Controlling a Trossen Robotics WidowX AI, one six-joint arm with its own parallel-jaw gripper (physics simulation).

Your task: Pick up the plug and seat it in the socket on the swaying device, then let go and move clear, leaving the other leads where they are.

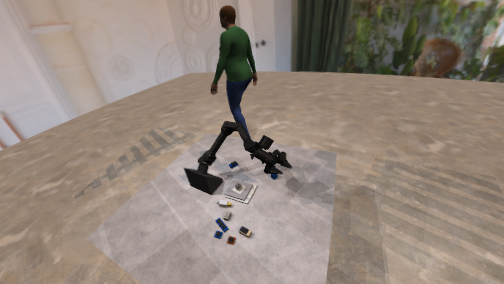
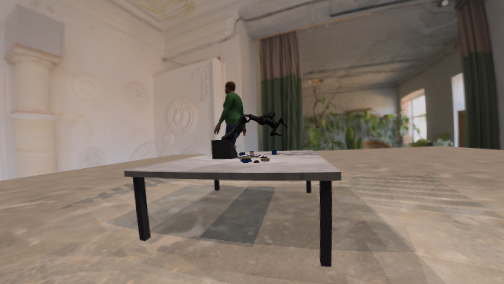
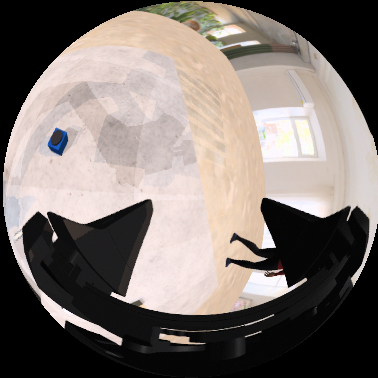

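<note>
My gripper (image 1: pixel 286 170) (image 2: pixel 282 130) (image 3: pixel 208 204) is open and empty, raised above the table with its fingers wide apart. A small blue block with a dark round top (image 1: pixel 274 176) (image 2: pixel 274 152) (image 3: pixel 58 142) stands on the table below the gripper, apart from the fingers. The device, a grey plate (image 1: pixel 232 193) on a white base, lies near the arm's base, with a small square socket (image 1: pixel 239 187) in its middle. A white and yellow piece (image 1: pixel 225 203) lies beside the device. Which piece is the plug is too small to tell.
Another blue piece (image 1: pixel 233 164) lies behind the device. In front lie a grey piece (image 1: pixel 227 215), a long blue piece (image 1: pixel 221 224), a small blue piece (image 1: pixel 218 234), an orange piece (image 1: pixel 231 240) and a beige-black piece (image 1: pixel 245 231). A person in green (image 1: pixel 237 55) (image 2: pixel 231 107) is behind the table.
</note>
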